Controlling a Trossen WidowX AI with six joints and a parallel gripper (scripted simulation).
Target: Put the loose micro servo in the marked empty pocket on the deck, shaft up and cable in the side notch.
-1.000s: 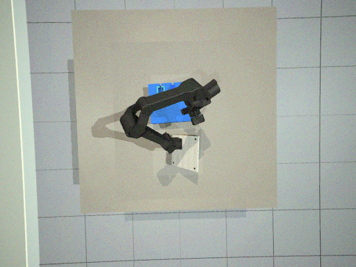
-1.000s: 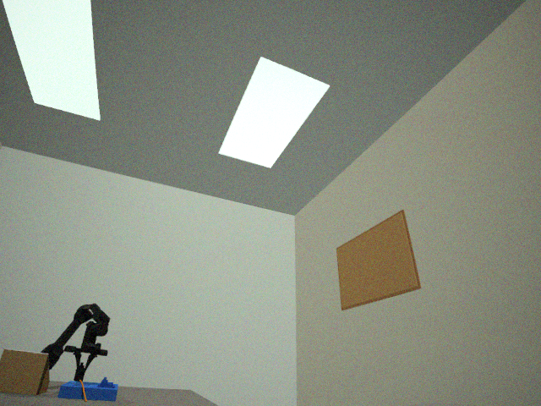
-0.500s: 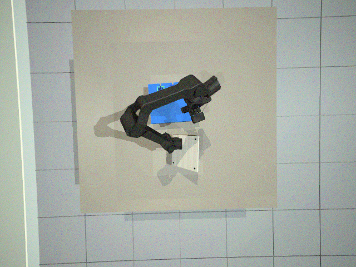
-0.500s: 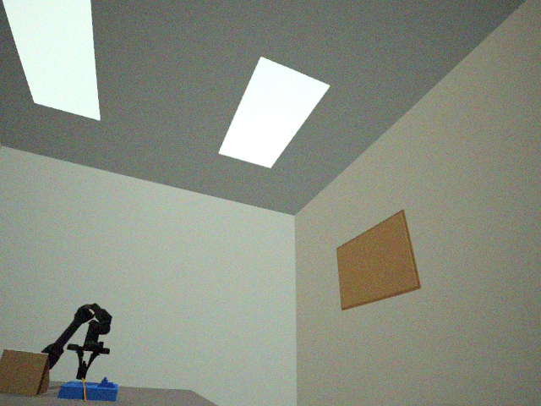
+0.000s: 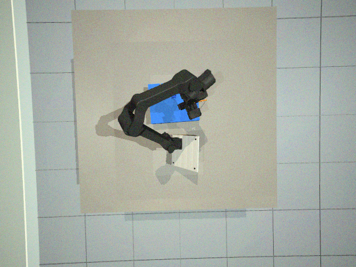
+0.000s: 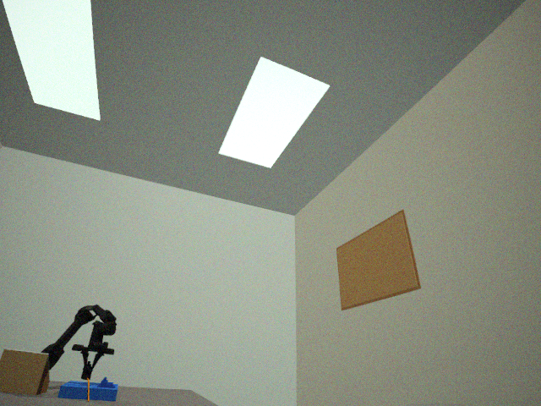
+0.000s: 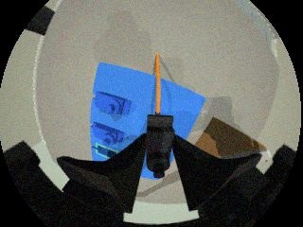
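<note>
Now: gripper tip 20 mm past the blue robot deck, 70 mm to the right of it and 100 mm above it.
</note>
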